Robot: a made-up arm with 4 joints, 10 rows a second.
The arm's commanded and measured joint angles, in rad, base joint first. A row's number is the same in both.
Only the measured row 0 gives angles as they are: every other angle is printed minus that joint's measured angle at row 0.
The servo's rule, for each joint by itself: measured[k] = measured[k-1] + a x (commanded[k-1-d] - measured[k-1]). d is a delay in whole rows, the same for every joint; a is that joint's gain. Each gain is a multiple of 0.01, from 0.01 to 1. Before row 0 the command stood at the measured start. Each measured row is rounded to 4 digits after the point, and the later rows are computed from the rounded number. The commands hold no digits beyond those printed.
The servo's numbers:
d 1
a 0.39 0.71 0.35 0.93
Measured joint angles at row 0:
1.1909 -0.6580 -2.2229 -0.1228
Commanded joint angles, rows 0 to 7:
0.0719 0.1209 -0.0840 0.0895
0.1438 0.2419 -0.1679 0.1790
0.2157 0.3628 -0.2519 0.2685
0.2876 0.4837 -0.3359 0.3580
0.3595 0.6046 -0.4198 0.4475
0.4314 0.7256 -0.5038 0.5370
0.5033 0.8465 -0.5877 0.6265
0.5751 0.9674 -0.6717 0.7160
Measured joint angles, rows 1 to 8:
0.0000 0.0000 0.0000 0.0000
0.0280 0.0858 -0.0294 0.0832
0.0732 0.1966 -0.0779 0.1723
0.1288 0.3146 -0.1388 0.2618
0.1907 0.4347 -0.2078 0.3513
0.2565 0.5553 -0.2820 0.4408
0.3247 0.6762 -0.3596 0.5303
0.3944 0.7971 -0.4394 0.6198

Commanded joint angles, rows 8 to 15:
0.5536 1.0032 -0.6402 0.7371
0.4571 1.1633 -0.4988 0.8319
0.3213 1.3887 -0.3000 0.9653
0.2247 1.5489 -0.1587 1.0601
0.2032 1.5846 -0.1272 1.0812
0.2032 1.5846 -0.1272 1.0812
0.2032 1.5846 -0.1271 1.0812
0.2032 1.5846 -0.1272 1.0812
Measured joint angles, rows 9 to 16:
0.4649 0.9180 -0.5207 0.7093
0.4995 0.9785 -0.5625 0.7352
0.4830 1.1097 -0.5402 0.8251
0.4199 1.3078 -0.4561 0.9555
0.3438 1.4790 -0.3520 1.0528
0.2890 1.5540 -0.2733 1.0792
0.2555 1.5757 -0.2222 1.0811
0.2351 1.5820 -0.1889 1.0812

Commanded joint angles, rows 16 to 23:
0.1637 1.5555 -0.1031 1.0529
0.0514 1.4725 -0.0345 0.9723
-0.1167 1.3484 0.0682 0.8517
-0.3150 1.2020 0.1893 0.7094
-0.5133 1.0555 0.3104 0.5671
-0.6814 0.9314 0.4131 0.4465
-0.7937 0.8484 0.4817 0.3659
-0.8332 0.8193 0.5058 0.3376
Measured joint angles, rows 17 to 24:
0.2227 1.5838 -0.1673 1.0812
0.1997 1.5637 -0.1448 1.0549
0.1419 1.4989 -0.1062 0.9781
0.0410 1.3920 -0.0452 0.8605
-0.0978 1.2571 0.0369 0.7200
-0.2598 1.1140 0.1326 0.5778
-0.4242 0.9844 0.2308 0.4557
-0.5683 0.8878 0.3186 0.3722

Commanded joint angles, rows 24 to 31:
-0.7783 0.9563 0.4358 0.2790
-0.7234 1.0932 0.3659 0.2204
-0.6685 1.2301 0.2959 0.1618
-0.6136 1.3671 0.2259 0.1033
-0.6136 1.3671 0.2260 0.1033
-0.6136 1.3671 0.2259 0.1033
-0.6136 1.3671 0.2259 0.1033
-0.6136 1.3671 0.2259 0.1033
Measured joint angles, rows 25 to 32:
-0.6716 0.8392 0.3841 0.3400
-0.7132 0.9223 0.4022 0.2833
-0.7172 1.0436 0.3895 0.2248
-0.6982 1.1760 0.3567 0.1662
-0.6652 1.3117 0.3109 0.1077
-0.6451 1.3510 0.2812 0.1036
-0.6328 1.3624 0.2618 0.1033
-0.6253 1.3657 0.2492 0.1033

